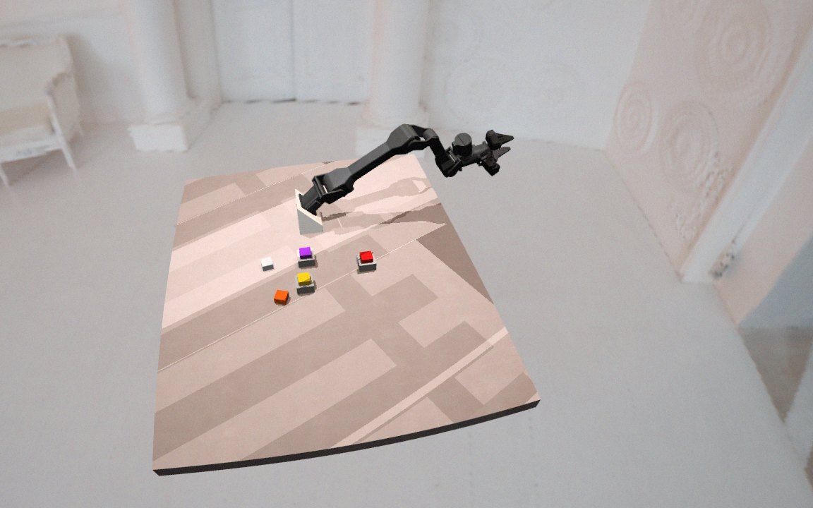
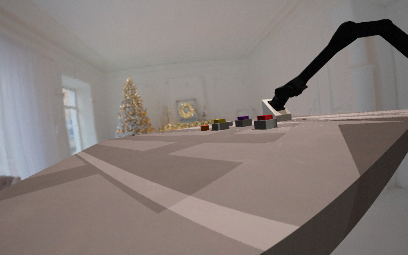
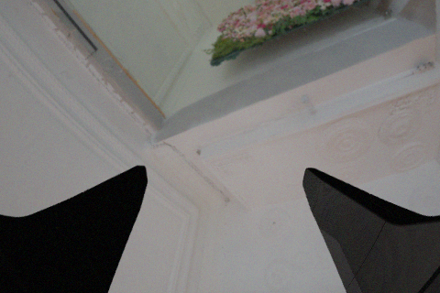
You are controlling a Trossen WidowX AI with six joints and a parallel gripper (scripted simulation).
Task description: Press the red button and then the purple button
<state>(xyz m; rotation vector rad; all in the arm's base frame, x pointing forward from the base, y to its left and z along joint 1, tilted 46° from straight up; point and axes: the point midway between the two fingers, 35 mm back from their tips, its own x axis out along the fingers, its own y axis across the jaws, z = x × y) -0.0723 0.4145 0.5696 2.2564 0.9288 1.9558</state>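
The red button is 60 cm to the right of my gripper tip, 30 cm ahead of it and 15 cm below it. From my gripper tip the other things lie so: yellow button 79 cm to the right, 34 cm ahead, 15 cm below; purple button 77 cm to the right, 24 cm ahead, 15 cm below; orange block 86 cm to the right, 37 cm ahead, 17 cm below.
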